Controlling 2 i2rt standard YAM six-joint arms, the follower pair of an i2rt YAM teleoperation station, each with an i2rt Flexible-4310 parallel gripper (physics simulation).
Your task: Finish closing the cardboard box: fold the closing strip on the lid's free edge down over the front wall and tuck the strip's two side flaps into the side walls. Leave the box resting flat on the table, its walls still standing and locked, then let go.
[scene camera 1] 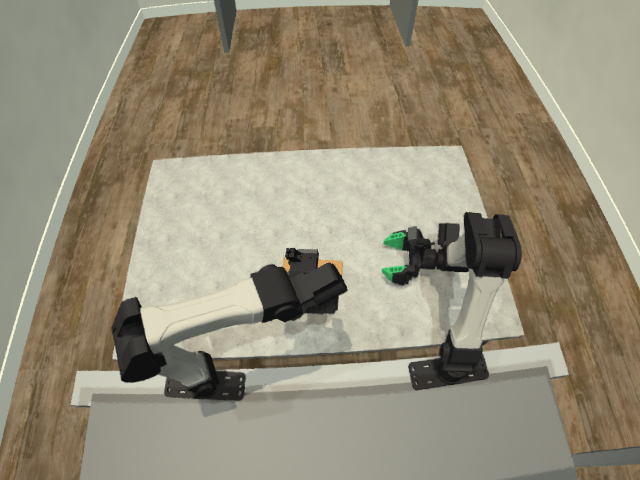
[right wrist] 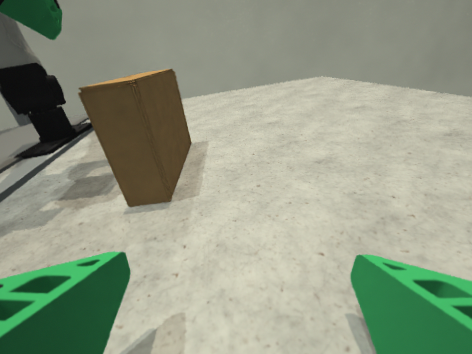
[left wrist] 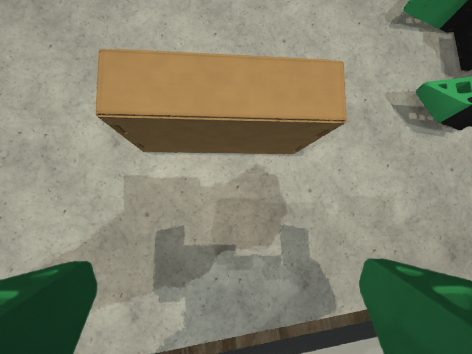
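The cardboard box (scene camera 1: 333,267) (left wrist: 220,86) (right wrist: 115,145) stands upright on one narrow side on the table, a plain light face on top. In the left wrist view its shaded face toward the arm bases shows small slots near the corners. In the right wrist view a seam with layered edges runs down it. No closing strip or side flaps stick out in view. My left gripper (left wrist: 229,272) is open above the table, on the arm-base side of the box, apart from it. My right gripper (scene camera 1: 383,256) (left wrist: 413,44) (right wrist: 240,264) is open and empty, right of the box.
The pale table (scene camera 1: 217,206) (left wrist: 45,165) (right wrist: 300,175) carries the box. Its front edge runs near the arm bases. My left arm (scene camera 1: 206,307) reaches over the box and hides most of it in the scene view. Two dark posts (scene camera 1: 225,25) (scene camera 1: 405,23) stand at the back.
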